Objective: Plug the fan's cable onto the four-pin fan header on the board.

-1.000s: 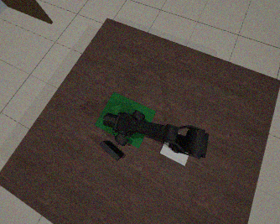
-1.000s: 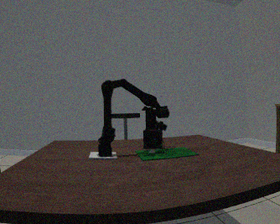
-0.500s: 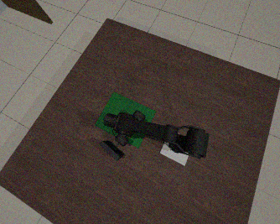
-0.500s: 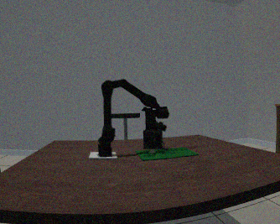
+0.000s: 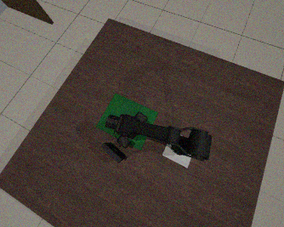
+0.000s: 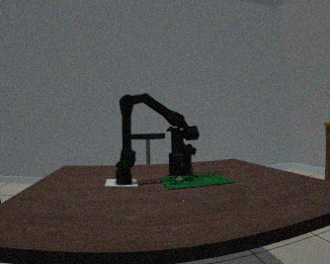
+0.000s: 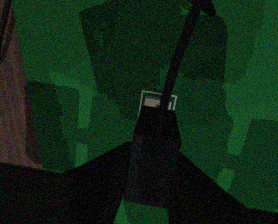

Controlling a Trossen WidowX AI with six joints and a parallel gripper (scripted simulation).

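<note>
The white four-pin fan header lies 10 mm ahead of my gripper tip and 40 mm below it. From my gripper tip the other things lie so: green board 60 mm ahead, 50 mm to the right, 50 mm below; then dark fan 70 mm ahead, 120 mm to the left, 20 mm above; then dark plug 10 mm ahead, 10 mm above.
</note>
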